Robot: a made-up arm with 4 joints. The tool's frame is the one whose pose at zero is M. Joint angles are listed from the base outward.
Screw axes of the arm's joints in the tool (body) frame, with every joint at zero. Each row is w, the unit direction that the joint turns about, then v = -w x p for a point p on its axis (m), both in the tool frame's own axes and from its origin. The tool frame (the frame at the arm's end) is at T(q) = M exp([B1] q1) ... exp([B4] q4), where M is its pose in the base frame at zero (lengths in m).
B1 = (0, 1, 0, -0.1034, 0, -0.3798)
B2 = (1, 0, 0, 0, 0.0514, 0.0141)
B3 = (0, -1, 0, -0.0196, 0, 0.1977)
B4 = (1, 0, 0, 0, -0.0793, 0.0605)
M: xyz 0.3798 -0.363 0.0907 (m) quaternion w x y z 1 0 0 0
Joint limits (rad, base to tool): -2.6..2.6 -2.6..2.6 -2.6..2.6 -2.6..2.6
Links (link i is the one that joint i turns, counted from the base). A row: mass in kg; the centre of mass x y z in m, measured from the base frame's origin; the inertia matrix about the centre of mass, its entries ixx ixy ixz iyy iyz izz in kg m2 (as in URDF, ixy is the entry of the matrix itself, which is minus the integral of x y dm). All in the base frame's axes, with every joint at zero. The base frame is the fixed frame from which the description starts. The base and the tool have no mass.
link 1: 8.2; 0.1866 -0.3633 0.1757; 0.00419 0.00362 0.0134 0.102 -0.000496 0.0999
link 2: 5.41; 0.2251 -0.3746 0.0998; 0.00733 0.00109 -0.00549 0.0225 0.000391 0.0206
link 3: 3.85; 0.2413 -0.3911 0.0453; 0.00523 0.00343 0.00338 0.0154 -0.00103 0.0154
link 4: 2.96; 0.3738 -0.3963 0.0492; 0.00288 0 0 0.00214 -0.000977 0.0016
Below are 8 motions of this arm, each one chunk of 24 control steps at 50 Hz.
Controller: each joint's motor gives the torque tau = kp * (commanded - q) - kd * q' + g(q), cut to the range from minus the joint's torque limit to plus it. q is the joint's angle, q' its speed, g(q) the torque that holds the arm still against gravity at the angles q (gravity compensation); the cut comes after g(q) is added. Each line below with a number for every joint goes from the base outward.
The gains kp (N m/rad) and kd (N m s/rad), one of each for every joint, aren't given. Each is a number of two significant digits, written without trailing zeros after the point. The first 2 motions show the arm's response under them.
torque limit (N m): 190 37 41 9.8
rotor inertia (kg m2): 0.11 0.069 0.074 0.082
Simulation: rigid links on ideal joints. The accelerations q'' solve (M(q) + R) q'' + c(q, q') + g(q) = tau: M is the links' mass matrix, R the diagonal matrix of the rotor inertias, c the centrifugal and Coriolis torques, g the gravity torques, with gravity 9.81 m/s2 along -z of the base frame. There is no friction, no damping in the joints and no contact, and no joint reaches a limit. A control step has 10 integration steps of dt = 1/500 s. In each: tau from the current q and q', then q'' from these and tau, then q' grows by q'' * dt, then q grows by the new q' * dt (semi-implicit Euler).
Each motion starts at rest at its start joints. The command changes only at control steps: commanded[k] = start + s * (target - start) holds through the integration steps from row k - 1 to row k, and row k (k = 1, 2, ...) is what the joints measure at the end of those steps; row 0 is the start. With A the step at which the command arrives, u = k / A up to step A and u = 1 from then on. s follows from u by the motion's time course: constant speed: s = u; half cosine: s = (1 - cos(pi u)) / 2; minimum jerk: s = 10 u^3 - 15 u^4 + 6 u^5; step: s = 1 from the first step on.
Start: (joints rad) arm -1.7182 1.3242 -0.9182 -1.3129
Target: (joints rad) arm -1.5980 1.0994 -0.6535 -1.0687
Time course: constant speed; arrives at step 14
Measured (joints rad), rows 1 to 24:
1: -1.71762 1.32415 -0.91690 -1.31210
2: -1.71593 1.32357 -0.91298 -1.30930
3: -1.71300 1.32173 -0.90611 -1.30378
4: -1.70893 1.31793 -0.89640 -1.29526
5: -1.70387 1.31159 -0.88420 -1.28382
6: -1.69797 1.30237 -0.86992 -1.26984
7: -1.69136 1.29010 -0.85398 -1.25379
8: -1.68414 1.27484 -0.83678 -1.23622
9: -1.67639 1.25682 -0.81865 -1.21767
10: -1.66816 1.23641 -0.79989 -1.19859
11: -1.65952 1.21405 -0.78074 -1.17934
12: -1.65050 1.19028 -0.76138 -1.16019
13: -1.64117 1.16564 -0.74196 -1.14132
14: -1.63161 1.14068 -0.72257 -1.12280
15: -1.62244 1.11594 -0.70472 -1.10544
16: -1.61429 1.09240 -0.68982 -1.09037
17: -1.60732 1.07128 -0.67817 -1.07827
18: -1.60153 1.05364 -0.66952 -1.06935
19: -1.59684 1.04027 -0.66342 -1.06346
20: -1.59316 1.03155 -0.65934 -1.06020
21: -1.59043 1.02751 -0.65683 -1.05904
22: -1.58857 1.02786 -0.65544 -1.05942
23: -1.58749 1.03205 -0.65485 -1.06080
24: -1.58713 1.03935 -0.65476 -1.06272
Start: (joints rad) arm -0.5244 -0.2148 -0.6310 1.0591
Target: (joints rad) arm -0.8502 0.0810 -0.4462 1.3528
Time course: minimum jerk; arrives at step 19
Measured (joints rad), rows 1 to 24:
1: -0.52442 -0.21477 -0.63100 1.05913
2: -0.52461 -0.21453 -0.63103 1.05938
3: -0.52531 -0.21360 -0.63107 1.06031
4: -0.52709 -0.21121 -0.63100 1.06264
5: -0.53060 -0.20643 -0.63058 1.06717
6: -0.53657 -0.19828 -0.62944 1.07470
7: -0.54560 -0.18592 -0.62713 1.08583
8: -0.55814 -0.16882 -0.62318 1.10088
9: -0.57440 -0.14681 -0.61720 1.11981
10: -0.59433 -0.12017 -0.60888 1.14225
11: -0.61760 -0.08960 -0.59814 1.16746
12: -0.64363 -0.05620 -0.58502 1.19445
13: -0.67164 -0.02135 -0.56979 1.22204
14: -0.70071 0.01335 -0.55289 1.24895
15: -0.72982 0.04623 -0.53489 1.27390
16: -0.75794 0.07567 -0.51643 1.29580
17: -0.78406 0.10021 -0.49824 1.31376
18: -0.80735 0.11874 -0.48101 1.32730
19: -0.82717 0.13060 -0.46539 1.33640
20: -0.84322 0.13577 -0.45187 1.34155
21: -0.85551 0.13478 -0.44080 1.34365
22: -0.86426 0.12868 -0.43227 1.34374
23: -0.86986 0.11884 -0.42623 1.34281
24: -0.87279 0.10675 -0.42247 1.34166
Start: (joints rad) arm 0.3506 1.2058 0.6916 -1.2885
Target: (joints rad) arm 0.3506 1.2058 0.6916 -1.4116
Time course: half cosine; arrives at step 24
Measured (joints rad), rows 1 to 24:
1: 0.35060 1.20580 0.69160 -1.28853
2: 0.35060 1.20580 0.69161 -1.28868
3: 0.35059 1.20581 0.69164 -1.28911
4: 0.35059 1.20582 0.69169 -1.28997
5: 0.35057 1.20583 0.69175 -1.29142
6: 0.35056 1.20584 0.69183 -1.29359
7: 0.35054 1.20585 0.69192 -1.29655
8: 0.35051 1.20586 0.69200 -1.30036
9: 0.35049 1.20588 0.69208 -1.30502
10: 0.35047 1.20588 0.69214 -1.31050
11: 0.35045 1.20589 0.69218 -1.31672
12: 0.35044 1.20589 0.69220 -1.32360
13: 0.35043 1.20589 0.69219 -1.33101
14: 0.35043 1.20588 0.69216 -1.33883
15: 0.35044 1.20587 0.69210 -1.34690
16: 0.35045 1.20586 0.69203 -1.35507
17: 0.35047 1.20584 0.69194 -1.36319
18: 0.35049 1.20583 0.69184 -1.37111
19: 0.35052 1.20581 0.69173 -1.37868
20: 0.35056 1.20579 0.69161 -1.38578
21: 0.35059 1.20577 0.69150 -1.39226
22: 0.35063 1.20575 0.69138 -1.39801
23: 0.35067 1.20573 0.69127 -1.40294
24: 0.35071 1.20572 0.69117 -1.40695

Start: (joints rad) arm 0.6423 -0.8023 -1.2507 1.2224
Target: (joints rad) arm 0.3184 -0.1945 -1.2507 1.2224
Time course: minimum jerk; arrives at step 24
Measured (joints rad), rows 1 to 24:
1: 0.64228 -0.80228 -1.25071 1.22240
2: 0.64214 -0.80207 -1.25078 1.22244
3: 0.64161 -0.80128 -1.25101 1.22257
4: 0.64028 -0.79922 -1.25151 1.22290
5: 0.63767 -0.79503 -1.25234 1.22352
6: 0.63330 -0.78771 -1.25352 1.22450
7: 0.62672 -0.77628 -1.25502 1.22589
8: 0.61764 -0.75987 -1.25674 1.22766
9: 0.60591 -0.73781 -1.25859 1.22975
10: 0.59155 -0.70970 -1.26047 1.23205
11: 0.57474 -0.67544 -1.26224 1.23441
12: 0.55581 -0.63527 -1.26382 1.23666
13: 0.53520 -0.58974 -1.26508 1.23861
14: 0.51339 -0.53969 -1.26592 1.24009
15: 0.49094 -0.48623 -1.26623 1.24091
16: 0.46835 -0.43066 -1.26594 1.24093
17: 0.44614 -0.37447 -1.26499 1.24002
18: 0.42477 -0.31923 -1.26338 1.23812
19: 0.40464 -0.26655 -1.26115 1.23522
20: 0.38612 -0.21801 -1.25837 1.23137
21: 0.36950 -0.17507 -1.25520 1.22672
22: 0.35502 -0.13897 -1.25178 1.22149
23: 0.34282 -0.11068 -1.24831 1.21594
24: 0.33295 -0.09074 -1.24503 1.21045

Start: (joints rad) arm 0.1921 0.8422 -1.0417 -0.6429
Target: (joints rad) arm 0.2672 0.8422 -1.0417 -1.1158
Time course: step
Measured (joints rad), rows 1 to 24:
1: 0.19641 0.84432 -1.03616 -0.66611
2: 0.20526 0.84821 -1.02774 -0.72240
3: 0.21574 0.85227 -1.02202 -0.79505
4: 0.22636 0.85565 -1.02049 -0.87166
5: 0.23633 0.85780 -1.02266 -0.94400
6: 0.24525 0.85842 -1.02735 -1.00714
7: 0.25294 0.85740 -1.03329 -1.05868
8: 0.25932 0.85483 -1.03940 -1.09807
9: 0.26442 0.85100 -1.04489 -1.12600
10: 0.26831 0.84627 -1.04930 -1.14392
11: 0.27112 0.84110 -1.05242 -1.15364
12: 0.27298 0.83593 -1.05425 -1.15709
13: 0.27405 0.83117 -1.05492 -1.15605
14: 0.27449 0.82714 -1.05462 -1.15211
15: 0.27443 0.82410 -1.05361 -1.14655
16: 0.27401 0.82219 -1.05213 -1.14036
17: 0.27334 0.82146 -1.05039 -1.13424
18: 0.27253 0.82188 -1.04858 -1.12867
19: 0.27165 0.82334 -1.04683 -1.12390
20: 0.27076 0.82567 -1.04525 -1.12005
21: 0.26991 0.82867 -1.04390 -1.11711
22: 0.26911 0.83212 -1.04279 -1.11502
23: 0.26840 0.83578 -1.04195 -1.11365
24: 0.26777 0.83942 -1.04133 -1.11287

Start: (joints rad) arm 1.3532 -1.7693 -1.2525 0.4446
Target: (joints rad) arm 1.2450 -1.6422 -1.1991 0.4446
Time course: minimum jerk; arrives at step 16
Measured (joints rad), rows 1 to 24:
1: 1.35318 -1.76928 -1.25249 0.44460
2: 1.35301 -1.76907 -1.25241 0.44461
3: 1.35241 -1.76832 -1.25211 0.44466
4: 1.35100 -1.76652 -1.25143 0.44475
5: 1.34836 -1.76309 -1.25018 0.44493
6: 1.34419 -1.75757 -1.24824 0.44519
7: 1.33830 -1.74962 -1.24554 0.44551
8: 1.33073 -1.73918 -1.24211 0.44587
9: 1.32167 -1.72646 -1.23807 0.44621
10: 1.31153 -1.71193 -1.23358 0.44647
11: 1.30081 -1.69629 -1.22884 0.44658
12: 1.29010 -1.68041 -1.22405 0.44650
13: 1.28000 -1.66524 -1.21943 0.44621
14: 1.27104 -1.65168 -1.21514 0.44570
15: 1.26360 -1.64047 -1.21136 0.44500
16: 1.25787 -1.63207 -1.20815 0.44418
17: 1.25375 -1.62655 -1.20556 0.44332
18: 1.25096 -1.62367 -1.20354 0.44251
19: 1.24917 -1.62299 -1.20203 0.44184
20: 1.24805 -1.62402 -1.20093 0.44136
21: 1.24735 -1.62629 -1.20017 0.44113
22: 1.24687 -1.62936 -1.19967 0.44114
23: 1.24649 -1.63286 -1.19935 0.44138
24: 1.24614 -1.63648 -1.19915 0.44182

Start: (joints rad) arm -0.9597 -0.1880 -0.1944 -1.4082
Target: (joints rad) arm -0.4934 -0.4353 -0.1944 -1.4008
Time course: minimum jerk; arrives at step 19
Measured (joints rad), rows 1 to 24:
1: -0.95967 -0.18803 -0.19436 -1.40819
2: -0.95938 -0.18825 -0.19405 -1.40811
3: -0.95831 -0.18910 -0.19303 -1.40781
4: -0.95567 -0.19124 -0.19083 -1.40707
5: -0.95050 -0.19553 -0.18714 -1.40567
6: -0.94181 -0.20282 -0.18192 -1.40347
7: -0.92873 -0.21388 -0.17543 -1.40042
8: -0.91062 -0.22922 -0.16822 -1.39670
9: -0.88712 -0.24899 -0.16105 -1.39259
10: -0.85829 -0.27284 -0.15476 -1.38853
11: -0.82455 -0.29994 -0.15018 -1.38504
12: -0.78673 -0.32895 -0.14803 -1.38259
13: -0.74601 -0.35815 -0.14877 -1.38160
14: -0.70385 -0.38563 -0.15261 -1.38233
15: -0.66187 -0.40954 -0.15942 -1.38484
16: -0.62172 -0.42833 -0.16882 -1.38902
17: -0.58491 -0.44102 -0.18014 -1.39454
18: -0.55265 -0.44731 -0.19256 -1.40093
19: -0.52568 -0.44766 -0.20508 -1.40763
20: -0.50420 -0.44324 -0.21663 -1.41401
21: -0.48792 -0.43564 -0.22629 -1.41947
22: -0.47631 -0.42651 -0.23347 -1.42354
23: -0.46872 -0.41735 -0.23794 -1.42597
24: -0.46448 -0.40934 -0.23980 -1.42669

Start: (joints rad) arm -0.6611 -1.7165 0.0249 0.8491
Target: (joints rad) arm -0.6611 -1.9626 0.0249 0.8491
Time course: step
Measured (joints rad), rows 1 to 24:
1: -0.65821 -1.73832 0.02121 0.84901
2: -0.65361 -1.78423 0.01588 0.84832
3: -0.65037 -1.83791 0.01264 0.84710
4: -0.64961 -1.88944 0.01249 0.84586
5: -0.65119 -1.93350 0.01492 0.84510
6: -0.65437 -1.96773 0.01884 0.84511
7: -0.65829 -1.99159 0.02308 0.84591
8: -0.66220 -2.00572 0.02678 0.84734
9: -0.66555 -2.01150 0.02945 0.84913
10: -0.66806 -2.01071 0.03091 0.85099
11: -0.66959 -2.00527 0.03126 0.85265
12: -0.67019 -1.99704 0.03072 0.85394
13: -0.66996 -1.98762 0.02959 0.85474
14: -0.66909 -1.97829 0.02818 0.85502
15: -0.66776 -1.96995 0.02672 0.85480
16: -0.66619 -1.96312 0.02541 0.85417
17: -0.66455 -1.95806 0.02437 0.85324
18: -0.66299 -1.95476 0.02365 0.85212
19: -0.66162 -1.95304 0.02325 0.85095
20: -0.66052 -1.95264 0.02314 0.84983
21: -0.65972 -1.95323 0.02324 0.84885
22: -0.65921 -1.95450 0.02351 0.84806
23: -0.65898 -1.95614 0.02385 0.84751
24: -0.65897 -1.95792 0.02422 0.84719

